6 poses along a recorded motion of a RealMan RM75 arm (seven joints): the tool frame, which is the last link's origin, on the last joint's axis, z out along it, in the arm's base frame.
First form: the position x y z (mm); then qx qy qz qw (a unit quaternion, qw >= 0).
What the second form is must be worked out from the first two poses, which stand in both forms.
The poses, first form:
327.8, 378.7, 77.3, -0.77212, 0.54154, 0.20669, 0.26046
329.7, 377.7, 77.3, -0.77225, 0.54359, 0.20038, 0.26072
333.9, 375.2, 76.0, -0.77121, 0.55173, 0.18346, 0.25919
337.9, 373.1, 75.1, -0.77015, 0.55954, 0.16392, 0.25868
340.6, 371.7, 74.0, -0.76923, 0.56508, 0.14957, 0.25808
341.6, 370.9, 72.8, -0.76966, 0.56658, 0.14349, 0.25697
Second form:
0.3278, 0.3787, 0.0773, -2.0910, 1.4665, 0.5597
0.3297, 0.3777, 0.0773, -2.0910, 1.4719, 0.5426
0.3339, 0.3752, 0.0760, -2.0898, 1.4951, 0.4971
0.3379, 0.3731, 0.0751, -2.0875, 1.5167, 0.4443
0.3406, 0.3717, 0.0740, -2.0857, 1.5321, 0.4055
0.3416, 0.3709, 0.0728, -2.0880, 1.5371, 0.3893

